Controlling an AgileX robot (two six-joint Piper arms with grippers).
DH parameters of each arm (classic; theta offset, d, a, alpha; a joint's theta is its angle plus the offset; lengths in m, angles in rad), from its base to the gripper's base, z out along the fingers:
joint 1: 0 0.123 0 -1.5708
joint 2: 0.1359 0 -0.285 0
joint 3: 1.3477 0 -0.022 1.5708
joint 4: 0 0.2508 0 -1.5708
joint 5: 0 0 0.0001 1.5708
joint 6: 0 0.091 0 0
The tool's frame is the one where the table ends.
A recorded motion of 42 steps. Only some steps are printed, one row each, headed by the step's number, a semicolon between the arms.
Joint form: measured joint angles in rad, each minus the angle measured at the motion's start. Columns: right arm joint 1, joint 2, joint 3, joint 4, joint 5, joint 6; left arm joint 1, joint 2, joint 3, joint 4, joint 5, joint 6.
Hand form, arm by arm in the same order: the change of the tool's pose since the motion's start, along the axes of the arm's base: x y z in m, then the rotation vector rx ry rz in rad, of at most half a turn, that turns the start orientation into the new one. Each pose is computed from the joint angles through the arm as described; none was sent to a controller.
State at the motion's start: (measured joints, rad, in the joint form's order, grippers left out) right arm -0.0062 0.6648 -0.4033 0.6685 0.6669 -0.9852; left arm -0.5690 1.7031 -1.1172 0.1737 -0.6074 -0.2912
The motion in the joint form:
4: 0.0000 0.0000 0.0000 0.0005 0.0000 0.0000; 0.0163 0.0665 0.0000 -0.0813 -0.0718 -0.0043
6: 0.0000 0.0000 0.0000 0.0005 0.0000 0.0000; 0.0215 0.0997 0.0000 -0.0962 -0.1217 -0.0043
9: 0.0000 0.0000 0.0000 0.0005 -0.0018 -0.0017; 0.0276 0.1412 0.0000 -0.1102 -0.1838 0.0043
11: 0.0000 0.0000 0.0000 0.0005 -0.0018 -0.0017; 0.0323 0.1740 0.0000 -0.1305 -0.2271 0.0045
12: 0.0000 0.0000 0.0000 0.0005 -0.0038 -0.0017; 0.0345 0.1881 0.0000 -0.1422 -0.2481 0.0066
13: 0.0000 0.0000 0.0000 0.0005 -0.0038 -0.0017; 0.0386 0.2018 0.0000 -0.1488 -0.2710 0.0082
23: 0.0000 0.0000 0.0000 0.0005 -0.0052 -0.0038; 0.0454 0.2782 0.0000 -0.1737 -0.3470 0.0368
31: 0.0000 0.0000 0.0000 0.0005 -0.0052 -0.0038; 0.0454 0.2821 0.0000 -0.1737 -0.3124 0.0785
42: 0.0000 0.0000 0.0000 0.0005 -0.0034 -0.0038; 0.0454 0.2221 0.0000 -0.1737 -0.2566 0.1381
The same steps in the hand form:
4: 0.0000 0.0000 0.0000 0.0005 0.0000 -0.0001; 0.0149 0.0027 -0.0198 -0.0693 0.0384 0.0488
6: 0.0000 0.0000 0.0000 0.0005 0.0000 -0.0001; 0.0204 0.0025 -0.0288 -0.0909 0.0322 0.0581
9: 0.0001 -0.0001 0.0001 -0.0009 -0.0021 -0.0001; 0.0267 0.0024 -0.0404 -0.1070 0.0171 0.0690
11: 0.0001 -0.0001 0.0001 -0.0009 -0.0021 -0.0001; 0.0317 0.0031 -0.0502 -0.1273 0.0169 0.0841
12: 0.0002 -0.0001 0.0002 -0.0011 -0.0036 -0.0014; 0.0339 0.0037 -0.0543 -0.1375 0.0146 0.0931
13: 0.0002 -0.0001 0.0002 -0.0011 -0.0036 -0.0014; 0.0362 0.0048 -0.0580 -0.1459 0.0084 0.1008
23: 0.0003 -0.0002 0.0003 -0.0027 -0.0055 -0.0009; 0.0450 0.0052 -0.0839 -0.1383 0.0015 0.1283
31: 0.0003 -0.0002 0.0003 -0.0027 -0.0055 -0.0009; 0.0457 0.0047 -0.0887 -0.0827 0.0103 0.1357
42: 0.0002 -0.0001 0.0002 -0.0025 -0.0041 0.0002; 0.0409 0.0075 -0.0679 -0.0360 -0.0265 0.1428

